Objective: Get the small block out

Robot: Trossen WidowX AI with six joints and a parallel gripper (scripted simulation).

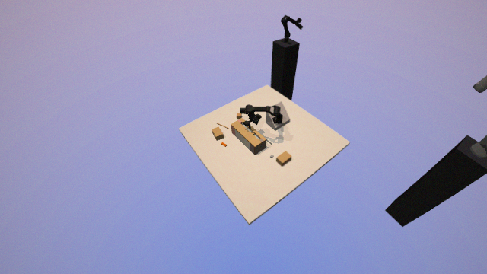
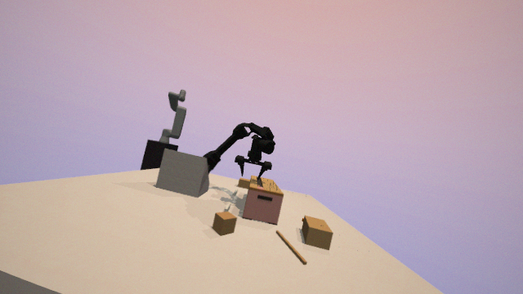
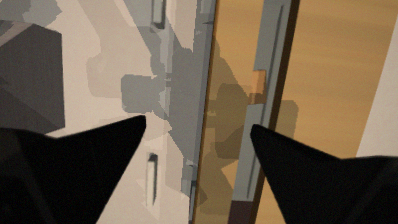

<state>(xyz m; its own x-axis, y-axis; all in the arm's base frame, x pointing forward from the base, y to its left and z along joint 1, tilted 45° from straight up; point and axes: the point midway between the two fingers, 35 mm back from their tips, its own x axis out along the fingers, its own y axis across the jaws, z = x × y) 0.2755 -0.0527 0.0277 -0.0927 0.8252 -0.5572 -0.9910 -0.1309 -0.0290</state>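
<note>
The long wooden box lies 7 cm below my gripper tip, 4 cm ahead of it and 1 cm to the left of it. Also, from my gripper tip: orange piece: 31 cm ahead, 13 cm below, 7 cm to the right; grey block: 31 cm to the left, 13 cm below, 1 cm ahead; brown cube: 5 cm below, 4 cm to the left, 4 cm ahead.
</note>
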